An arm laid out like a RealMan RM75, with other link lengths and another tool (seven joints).
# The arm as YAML. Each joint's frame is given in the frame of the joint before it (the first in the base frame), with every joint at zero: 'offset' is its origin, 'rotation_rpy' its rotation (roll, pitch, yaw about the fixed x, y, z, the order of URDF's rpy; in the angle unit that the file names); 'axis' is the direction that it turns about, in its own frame. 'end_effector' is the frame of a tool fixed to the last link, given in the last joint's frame.
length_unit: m
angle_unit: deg
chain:
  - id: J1
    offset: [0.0, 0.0, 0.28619]
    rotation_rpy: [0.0, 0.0, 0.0]
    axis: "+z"
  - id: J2
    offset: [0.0, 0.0, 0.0]
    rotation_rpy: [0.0, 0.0, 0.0]
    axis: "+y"
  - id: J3
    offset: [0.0, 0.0, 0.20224]
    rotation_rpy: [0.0, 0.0, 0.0]
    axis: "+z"
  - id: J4
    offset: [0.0, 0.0, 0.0]
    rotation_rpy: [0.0, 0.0, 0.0]
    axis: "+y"
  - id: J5
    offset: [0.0, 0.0, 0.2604]
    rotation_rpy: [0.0, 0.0, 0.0]
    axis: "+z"
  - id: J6
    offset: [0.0, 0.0, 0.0]
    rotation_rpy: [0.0, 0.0, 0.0]
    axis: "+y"
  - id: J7
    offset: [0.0, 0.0, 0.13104]
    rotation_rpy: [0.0, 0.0, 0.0]
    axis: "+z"
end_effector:
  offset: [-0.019, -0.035, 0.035]
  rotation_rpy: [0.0, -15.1, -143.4]
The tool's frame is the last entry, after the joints.
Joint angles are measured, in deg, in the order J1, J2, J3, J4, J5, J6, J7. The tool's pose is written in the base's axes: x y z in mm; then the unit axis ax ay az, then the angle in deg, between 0 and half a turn. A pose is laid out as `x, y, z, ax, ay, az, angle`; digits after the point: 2 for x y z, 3 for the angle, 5 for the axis.
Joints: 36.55, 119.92, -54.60, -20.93, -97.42, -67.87, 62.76
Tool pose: 226.85, 412.90, -9.04, -0.47375, -0.87931, -0.04875, 162.347
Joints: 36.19, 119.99, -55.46, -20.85, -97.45, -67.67, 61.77
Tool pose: 228.44, 409.75, -12.20, -0.46742, -0.88265, -0.04957, 163.254
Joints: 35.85, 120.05, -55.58, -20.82, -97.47, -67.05, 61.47
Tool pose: 231.85, 408.91, -12.85, -0.46948, -0.88126, -0.05454, 163.602
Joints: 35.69, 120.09, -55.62, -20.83, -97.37, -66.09, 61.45
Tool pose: 234.86, 409.91, -12.61, -0.47346, -0.87865, -0.06181, 163.832
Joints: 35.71, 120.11, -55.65, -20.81, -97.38, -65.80, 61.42
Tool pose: 235.33, 410.29, -12.81, -0.47395, -0.87825, -0.06368, 163.954
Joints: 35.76, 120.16, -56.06, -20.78, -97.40, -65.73, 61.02
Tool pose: 234.39, 409.61, -14.44, -0.46958, -0.88063, -0.06321, 164.353
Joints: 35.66, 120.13, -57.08, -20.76, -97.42, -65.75, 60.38
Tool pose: 233.91, 407.38, -17.24, -0.46189, -0.88482, -0.06119, 165.261
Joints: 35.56, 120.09, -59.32, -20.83, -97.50, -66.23, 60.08
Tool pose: 231.46, 402.45, -23.54, -0.45004, -0.89161, -0.05007, 166.903
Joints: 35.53, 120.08, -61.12, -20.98, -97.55, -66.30, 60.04
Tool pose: 229.70, 399.41, -28.27, -0.44190, -0.89602, -0.04313, 168.244
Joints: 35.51, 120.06, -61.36, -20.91, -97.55, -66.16, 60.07
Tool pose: 230.33, 398.96, -29.00, -0.44219, -0.89589, -0.04298, 168.484
